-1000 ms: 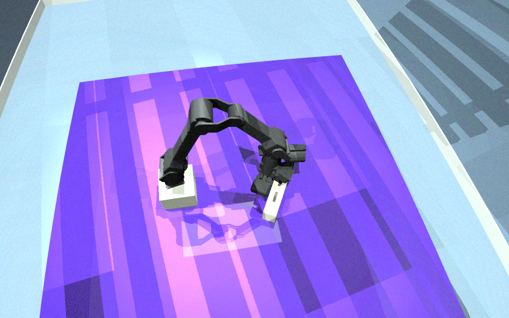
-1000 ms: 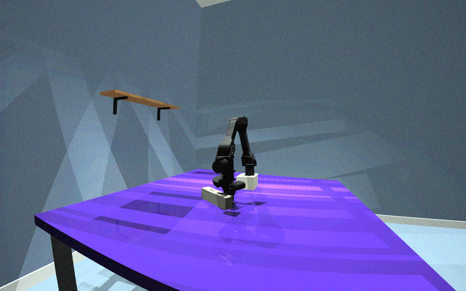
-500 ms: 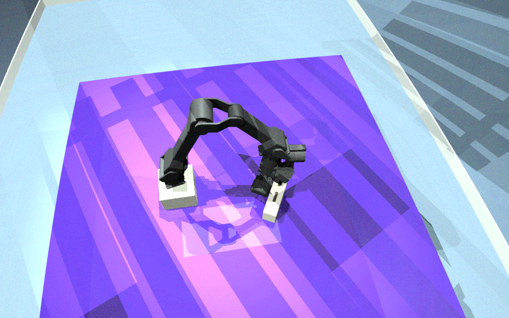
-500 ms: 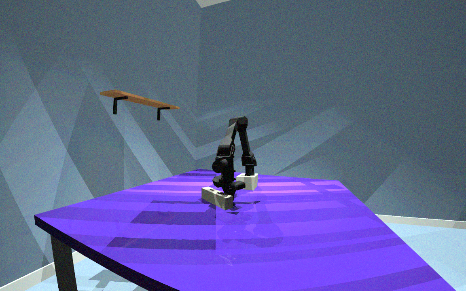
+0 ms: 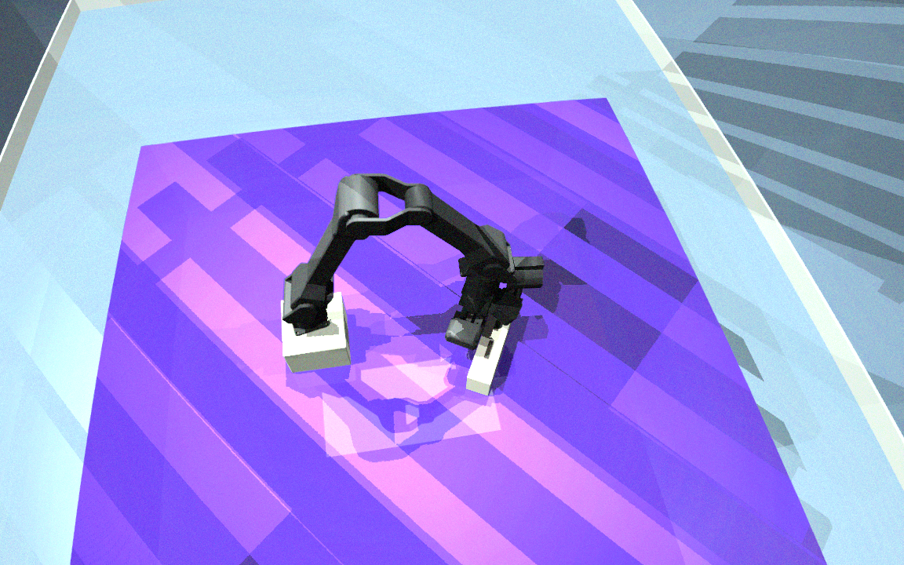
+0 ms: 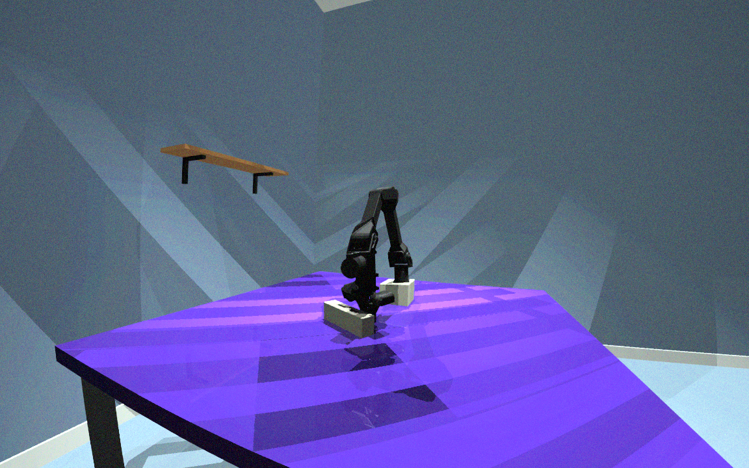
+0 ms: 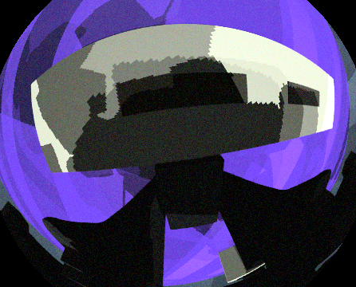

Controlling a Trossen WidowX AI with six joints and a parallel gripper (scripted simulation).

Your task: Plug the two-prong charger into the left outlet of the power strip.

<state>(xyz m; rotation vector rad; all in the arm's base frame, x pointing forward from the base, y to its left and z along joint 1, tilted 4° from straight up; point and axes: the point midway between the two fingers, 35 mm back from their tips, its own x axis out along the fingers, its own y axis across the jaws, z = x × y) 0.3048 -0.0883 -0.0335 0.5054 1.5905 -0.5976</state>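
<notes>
The dark charger is 10 mm ahead of my gripper tip, 10 mm to the right of it and 10 mm above it.
</notes>
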